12 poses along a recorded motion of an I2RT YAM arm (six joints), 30 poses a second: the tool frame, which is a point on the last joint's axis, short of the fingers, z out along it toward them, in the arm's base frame.
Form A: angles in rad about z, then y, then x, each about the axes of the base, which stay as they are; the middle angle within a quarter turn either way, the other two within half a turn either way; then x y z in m.
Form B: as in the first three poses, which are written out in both.
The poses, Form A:
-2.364 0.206 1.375 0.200 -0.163 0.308
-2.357 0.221 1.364 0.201 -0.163 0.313
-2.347 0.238 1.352 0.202 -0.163 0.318
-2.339 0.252 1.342 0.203 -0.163 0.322
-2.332 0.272 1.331 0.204 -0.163 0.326
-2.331 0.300 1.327 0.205 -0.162 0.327
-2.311 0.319 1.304 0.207 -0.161 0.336
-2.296 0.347 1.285 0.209 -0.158 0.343
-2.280 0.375 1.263 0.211 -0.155 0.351
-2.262 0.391 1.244 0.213 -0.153 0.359
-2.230 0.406 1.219 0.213 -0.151 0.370
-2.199 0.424 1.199 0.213 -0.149 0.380
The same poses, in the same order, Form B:
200 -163 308 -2.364 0.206 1.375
201 -163 313 -2.357 0.221 1.364
202 -163 318 -2.347 0.238 1.352
203 -163 322 -2.339 0.252 1.342
204 -163 326 -2.332 0.272 1.331
205 -162 327 -2.331 0.300 1.327
207 -161 336 -2.311 0.319 1.304
209 -158 343 -2.296 0.347 1.285
211 -155 351 -2.280 0.375 1.263
213 -153 359 -2.262 0.391 1.244
213 -151 370 -2.230 0.406 1.219
213 -149 380 -2.199 0.424 1.199

